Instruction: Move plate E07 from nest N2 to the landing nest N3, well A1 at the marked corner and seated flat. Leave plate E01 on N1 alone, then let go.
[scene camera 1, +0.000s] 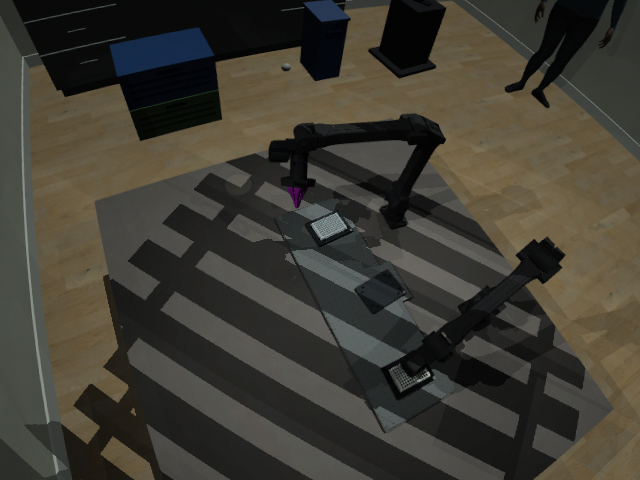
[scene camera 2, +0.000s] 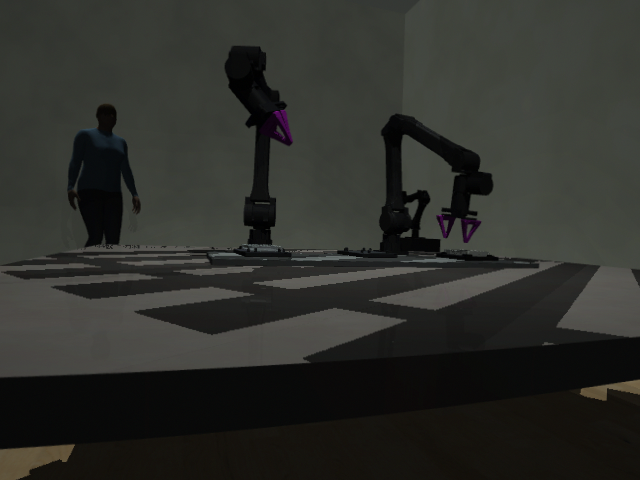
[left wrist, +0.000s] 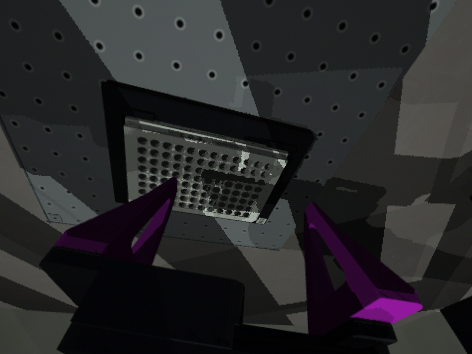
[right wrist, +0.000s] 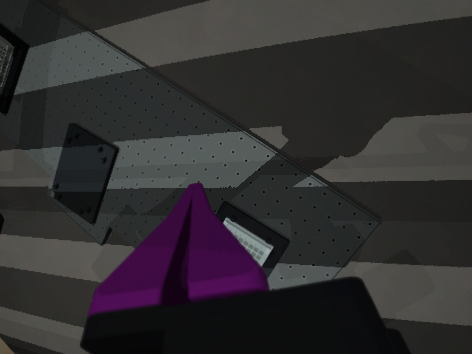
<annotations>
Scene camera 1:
right gripper
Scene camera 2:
left gripper
right gripper
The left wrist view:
left gripper
grey well plate
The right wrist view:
right gripper
</annotations>
